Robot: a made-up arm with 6 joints.
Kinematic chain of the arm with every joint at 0, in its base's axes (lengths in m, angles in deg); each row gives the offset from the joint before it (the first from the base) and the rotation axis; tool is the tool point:
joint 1: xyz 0 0 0.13 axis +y
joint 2: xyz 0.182 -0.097 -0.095 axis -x
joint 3: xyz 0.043 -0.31 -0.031 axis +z
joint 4: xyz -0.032 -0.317 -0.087 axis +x
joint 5: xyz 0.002 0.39 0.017 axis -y
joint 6: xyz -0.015 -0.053 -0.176 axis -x
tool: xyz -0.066 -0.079 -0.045
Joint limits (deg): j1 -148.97..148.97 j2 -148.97..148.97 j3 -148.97..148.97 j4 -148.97..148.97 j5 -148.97..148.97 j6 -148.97..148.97
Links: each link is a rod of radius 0.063 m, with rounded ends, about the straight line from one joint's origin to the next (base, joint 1, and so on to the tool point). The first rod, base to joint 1, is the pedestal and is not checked.
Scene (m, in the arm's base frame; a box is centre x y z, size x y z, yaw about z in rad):
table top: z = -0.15
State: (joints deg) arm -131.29 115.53 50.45 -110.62 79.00 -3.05
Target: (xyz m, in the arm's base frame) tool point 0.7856 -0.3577 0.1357
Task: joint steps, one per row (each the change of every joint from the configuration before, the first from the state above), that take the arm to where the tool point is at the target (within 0.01 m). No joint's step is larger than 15 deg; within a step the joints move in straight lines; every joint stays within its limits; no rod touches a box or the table.
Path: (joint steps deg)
1: 14.33 -6.71 6.33 -1.50 -0.51 -2.68
2: 14.32 -6.71 6.33 -1.51 -0.51 -2.69
3: 14.33 -6.72 6.32 -1.50 -0.52 -2.68
4: 14.32 -6.71 6.33 -1.50 -0.51 -2.68
5: 14.33 -6.71 6.33 -1.51 -0.51 -2.69
6: 14.33 -6.71 6.33 -1.50 -0.51 -2.68
7: 14.32 -6.72 6.33 -1.50 -0.52 -2.69
8: 14.33 -6.71 6.32 -1.50 -0.51 -2.68

